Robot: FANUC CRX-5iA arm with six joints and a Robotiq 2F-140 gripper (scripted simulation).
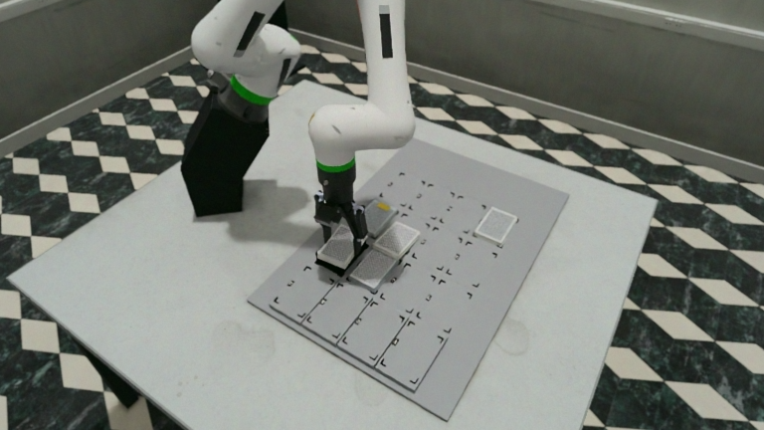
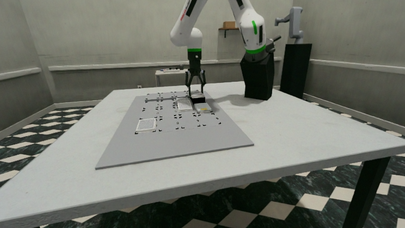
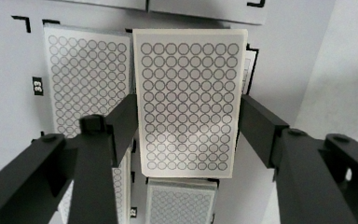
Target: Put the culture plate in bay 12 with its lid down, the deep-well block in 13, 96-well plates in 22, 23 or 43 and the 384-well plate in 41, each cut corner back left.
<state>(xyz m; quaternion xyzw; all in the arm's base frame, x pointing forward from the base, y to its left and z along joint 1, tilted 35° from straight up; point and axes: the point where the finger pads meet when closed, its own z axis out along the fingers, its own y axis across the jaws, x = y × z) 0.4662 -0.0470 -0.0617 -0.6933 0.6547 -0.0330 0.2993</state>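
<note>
Now: the black deep-well block 10 mm behind my hand, 10 mm to the left of it and 50 mm below it. The rest, counted from my hand: 384-well plate (290 mm ahead, 350 mm to the left, 60 mm below); then lid (20 mm behind, 170 mm to the left, 60 mm below).
</note>
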